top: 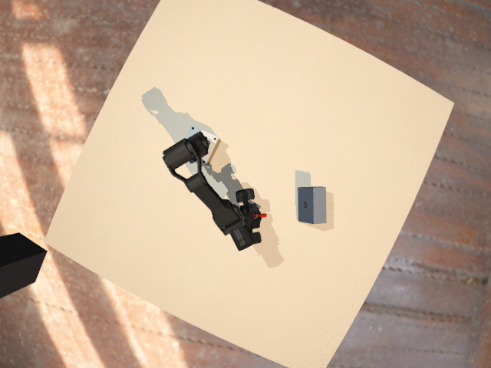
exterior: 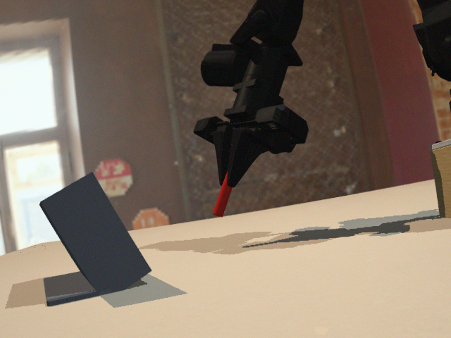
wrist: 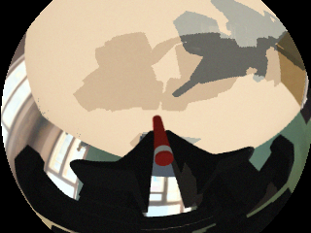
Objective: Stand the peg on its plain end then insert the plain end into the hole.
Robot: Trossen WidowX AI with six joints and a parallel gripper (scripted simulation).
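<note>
The dark sloped panel lies 150 mm ahead of my gripper tip, 120 mm to the left of it and 30 mm below it. The rest, counted from my gripper tip: red peg: 10 mm behind, 10 mm above.
</note>
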